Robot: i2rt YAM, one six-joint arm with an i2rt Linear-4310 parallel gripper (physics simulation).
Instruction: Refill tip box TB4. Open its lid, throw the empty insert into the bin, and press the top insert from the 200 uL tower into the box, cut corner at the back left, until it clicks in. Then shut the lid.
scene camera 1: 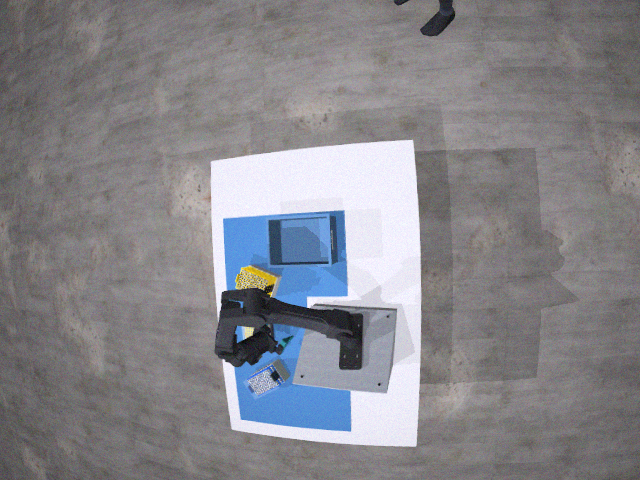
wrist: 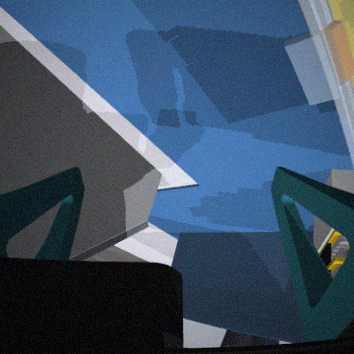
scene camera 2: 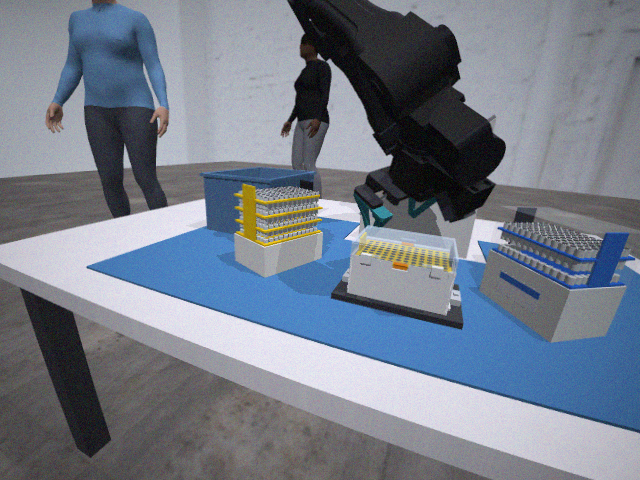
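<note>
The tip box [scene camera 2: 398, 287] stands on a black base in the middle of the mat; no TB4 label is readable. Its clear lid [scene camera 2: 405, 238] lies over it, down or nearly down; whether it is latched I cannot tell. A yellow insert [scene camera 2: 408, 254] [wrist: 346, 11] with open holes sits under the lid. The yellow tower [scene camera 1: 255, 279] [scene camera 2: 279, 214] stands beside the box, with several stacked inserts full of tips. My gripper [scene camera 1: 285, 341] [scene camera 2: 395, 217] [wrist: 177, 177] is open and empty, just behind and above the box's lid. In the top view my arm covers most of the box.
The blue bin [scene camera 1: 273, 242] [scene camera 2: 219, 201] [wrist: 225, 280] stands beyond the yellow tower. A tower with blue inserts [scene camera 1: 266, 381] [scene camera 2: 558, 258] stands on the box's other side. The grey base plate [scene camera 1: 320, 372] lies beside the blue mat [scene camera 1: 310, 413] [scene camera 2: 258, 299].
</note>
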